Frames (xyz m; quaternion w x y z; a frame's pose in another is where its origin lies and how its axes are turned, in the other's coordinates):
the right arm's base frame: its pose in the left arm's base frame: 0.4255 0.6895 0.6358 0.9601 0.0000 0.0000 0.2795
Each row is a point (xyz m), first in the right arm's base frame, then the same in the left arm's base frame.
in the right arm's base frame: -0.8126 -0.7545 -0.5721
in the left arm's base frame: 0.1448 -0.3833 0.0637
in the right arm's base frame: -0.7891 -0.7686 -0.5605
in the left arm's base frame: 0.1722 -0.3825 0.0753
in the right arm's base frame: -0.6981 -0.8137 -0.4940
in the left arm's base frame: 0.2732 -0.3718 0.1418
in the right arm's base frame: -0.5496 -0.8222 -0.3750
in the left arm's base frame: 0.4031 -0.2992 0.2608
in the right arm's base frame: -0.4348 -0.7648 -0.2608
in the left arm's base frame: 0.4691 -0.1892 0.3750
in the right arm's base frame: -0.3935 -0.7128 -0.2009
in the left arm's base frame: 0.4761 -0.1231 0.4349
